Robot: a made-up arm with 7 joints.
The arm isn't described. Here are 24 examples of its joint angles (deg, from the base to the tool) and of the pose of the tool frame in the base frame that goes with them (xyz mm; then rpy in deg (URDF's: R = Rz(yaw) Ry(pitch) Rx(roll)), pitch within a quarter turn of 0, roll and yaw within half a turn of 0).
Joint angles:
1: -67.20 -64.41 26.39 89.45 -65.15 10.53 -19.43
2: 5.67 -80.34 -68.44 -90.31 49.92 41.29 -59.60
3: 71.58 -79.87 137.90 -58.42 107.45 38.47 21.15
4: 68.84 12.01 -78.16 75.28 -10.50 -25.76 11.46
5: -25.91 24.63 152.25 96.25 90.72 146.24 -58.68
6: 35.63 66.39 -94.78 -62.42 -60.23 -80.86 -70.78
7: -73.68 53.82 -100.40 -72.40 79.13 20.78 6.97
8: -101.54 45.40 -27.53 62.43 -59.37 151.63 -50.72
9: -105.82 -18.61 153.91 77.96 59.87 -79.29 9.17
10: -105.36 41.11 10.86 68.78 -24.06 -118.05 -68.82
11: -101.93 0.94 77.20 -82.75 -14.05 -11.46 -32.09
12: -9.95 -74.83 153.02 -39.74 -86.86 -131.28 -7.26
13: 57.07 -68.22 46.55 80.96 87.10 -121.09 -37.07
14: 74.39 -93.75 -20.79 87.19 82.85 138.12 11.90
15: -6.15 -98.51 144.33 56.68 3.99 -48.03 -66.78
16: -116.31 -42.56 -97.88 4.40 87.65 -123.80 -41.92
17: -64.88 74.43 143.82 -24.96 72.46 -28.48 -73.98
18: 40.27 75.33 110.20 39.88 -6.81 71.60 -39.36
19: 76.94 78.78 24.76 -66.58 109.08 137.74 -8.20
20: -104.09 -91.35 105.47 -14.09 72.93 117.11 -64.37
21: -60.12 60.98 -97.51 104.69 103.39 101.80 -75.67
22: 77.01 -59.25 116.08 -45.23 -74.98 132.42 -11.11
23: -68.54 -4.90 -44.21 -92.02 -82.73 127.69 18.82
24: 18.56 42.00 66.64 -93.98 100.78 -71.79 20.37
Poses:
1: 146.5 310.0 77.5 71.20 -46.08 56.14
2: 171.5 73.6 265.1 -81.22 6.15 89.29
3: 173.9 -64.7 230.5 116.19 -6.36 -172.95
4: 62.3 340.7 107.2 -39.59 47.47 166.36
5: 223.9 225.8 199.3 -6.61 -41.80 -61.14
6: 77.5 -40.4 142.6 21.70 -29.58 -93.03
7: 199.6 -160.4 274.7 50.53 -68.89 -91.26
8: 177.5 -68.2 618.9 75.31 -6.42 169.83
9: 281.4 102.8 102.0 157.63 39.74 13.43
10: 77.2 97.3 611.6 -7.97 14.03 121.91
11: 134.0 -32.0 393.8 -61.88 28.96 -52.60
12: 115.8 -33.4 269.6 46.04 -8.79 -52.60
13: 136.6 118.8 543.0 -13.31 -12.40 170.86
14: 73.7 53.8 586.4 22.22 41.43 146.46
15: -51.9 -194.0 320.5 -63.54 52.79 -101.16
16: 372.1 -74.3 384.7 11.53 34.99 -18.53
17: 140.7 93.8 236.7 118.32 -14.78 49.15
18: 332.4 62.1 391.1 -144.18 16.10 159.52
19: 198.4 -108.3 179.9 -20.67 41.00 144.96
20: 33.9 12.3 247.6 -135.66 67.38 -67.17
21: 416.9 -87.3 450.0 155.63 10.12 154.14
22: 214.1 56.6 288.9 -56.42 3.32 -147.90
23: 232.4 -3.6 244.7 61.11 -55.36 74.92
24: 233.9 -57.7 208.3 116.48 -15.12 -140.93
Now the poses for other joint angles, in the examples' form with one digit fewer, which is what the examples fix.
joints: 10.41 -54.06 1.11 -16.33 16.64 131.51 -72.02
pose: 264 176 258 130.4 -69.3 166.6
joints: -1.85 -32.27 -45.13 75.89 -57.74 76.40 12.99
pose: 251 332 68 83.3 -17.8 -75.1
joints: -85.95 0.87 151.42 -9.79 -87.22 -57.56 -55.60
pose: 94 44 155 53.9 -11.6 -138.0
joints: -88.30 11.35 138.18 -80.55 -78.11 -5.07 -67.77
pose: 110 -5 370 -64.1 -49.8 -49.7
